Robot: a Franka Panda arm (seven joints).
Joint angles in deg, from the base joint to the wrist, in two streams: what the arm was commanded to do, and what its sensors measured. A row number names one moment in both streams.
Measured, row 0:
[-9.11, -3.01, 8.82, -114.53, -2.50, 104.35, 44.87]
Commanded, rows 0 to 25:
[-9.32, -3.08, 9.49, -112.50, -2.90, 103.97, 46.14]
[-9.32, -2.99, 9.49, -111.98, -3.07, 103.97, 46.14]
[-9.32, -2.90, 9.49, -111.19, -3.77, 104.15, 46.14]
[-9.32, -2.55, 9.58, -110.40, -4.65, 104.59, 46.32]
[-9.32, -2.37, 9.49, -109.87, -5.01, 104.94, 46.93]
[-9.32, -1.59, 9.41, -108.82, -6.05, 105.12, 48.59]
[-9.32, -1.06, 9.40, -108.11, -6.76, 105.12, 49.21]
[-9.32, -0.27, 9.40, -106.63, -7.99, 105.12, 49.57]
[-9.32, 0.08, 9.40, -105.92, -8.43, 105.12, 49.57]
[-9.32, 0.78, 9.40, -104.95, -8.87, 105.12, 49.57]
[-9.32, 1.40, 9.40, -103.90, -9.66, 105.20, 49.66]
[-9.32, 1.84, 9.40, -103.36, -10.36, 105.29, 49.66]
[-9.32, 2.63, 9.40, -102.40, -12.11, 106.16, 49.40]
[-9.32, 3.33, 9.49, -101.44, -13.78, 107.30, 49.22]
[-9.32, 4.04, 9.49, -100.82, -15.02, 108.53, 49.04]
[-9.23, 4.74, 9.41, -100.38, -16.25, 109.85, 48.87]
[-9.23, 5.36, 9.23, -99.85, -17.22, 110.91, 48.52]
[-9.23, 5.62, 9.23, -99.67, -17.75, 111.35, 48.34]
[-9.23, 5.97, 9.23, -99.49, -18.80, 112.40, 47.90]
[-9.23, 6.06, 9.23, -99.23, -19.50, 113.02, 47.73]
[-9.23, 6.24, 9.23, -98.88, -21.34, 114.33, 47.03]
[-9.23, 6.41, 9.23, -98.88, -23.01, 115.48, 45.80]
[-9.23, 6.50, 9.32, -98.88, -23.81, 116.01, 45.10]
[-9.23, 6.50, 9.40, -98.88, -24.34, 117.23, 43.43]
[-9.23, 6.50, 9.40, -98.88, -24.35, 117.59, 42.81]
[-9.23, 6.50, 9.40, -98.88, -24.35, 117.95, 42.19]
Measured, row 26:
[-9.09, 6.14, 8.88, -99.99, -22.54, 116.36, 45.36]
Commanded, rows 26 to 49:
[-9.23, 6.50, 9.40, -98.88, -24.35, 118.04, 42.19]
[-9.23, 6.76, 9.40, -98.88, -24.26, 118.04, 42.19]
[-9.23, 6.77, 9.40, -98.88, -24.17, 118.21, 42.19]
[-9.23, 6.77, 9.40, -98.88, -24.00, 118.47, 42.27]
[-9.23, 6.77, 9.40, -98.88, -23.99, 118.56, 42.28]
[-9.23, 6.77, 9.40, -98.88, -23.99, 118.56, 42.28]
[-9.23, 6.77, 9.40, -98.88, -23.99, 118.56, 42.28]
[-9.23, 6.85, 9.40, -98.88, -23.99, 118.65, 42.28]
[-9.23, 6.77, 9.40, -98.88, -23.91, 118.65, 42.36]
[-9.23, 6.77, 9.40, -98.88, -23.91, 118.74, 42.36]
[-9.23, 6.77, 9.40, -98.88, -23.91, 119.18, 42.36]
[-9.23, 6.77, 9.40, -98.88, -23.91, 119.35, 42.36]
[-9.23, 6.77, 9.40, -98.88, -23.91, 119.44, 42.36]
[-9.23, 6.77, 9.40, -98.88, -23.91, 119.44, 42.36]
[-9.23, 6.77, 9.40, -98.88, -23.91, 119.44, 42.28]
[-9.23, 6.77, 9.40, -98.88, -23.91, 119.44, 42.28]
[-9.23, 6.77, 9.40, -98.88, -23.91, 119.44, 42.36]
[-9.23, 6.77, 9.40, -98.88, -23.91, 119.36, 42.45]
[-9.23, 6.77, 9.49, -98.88, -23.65, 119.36, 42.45]
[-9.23, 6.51, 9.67, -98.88, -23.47, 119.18, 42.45]
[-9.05, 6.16, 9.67, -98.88, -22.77, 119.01, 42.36]
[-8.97, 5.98, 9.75, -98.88, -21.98, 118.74, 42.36]
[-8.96, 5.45, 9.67, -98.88, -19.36, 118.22, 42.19]
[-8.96, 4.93, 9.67, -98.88, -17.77, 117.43, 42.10]
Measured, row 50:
[-8.77, 6.19, 9.08, -99.58, -22.44, 118.70, 42.87]
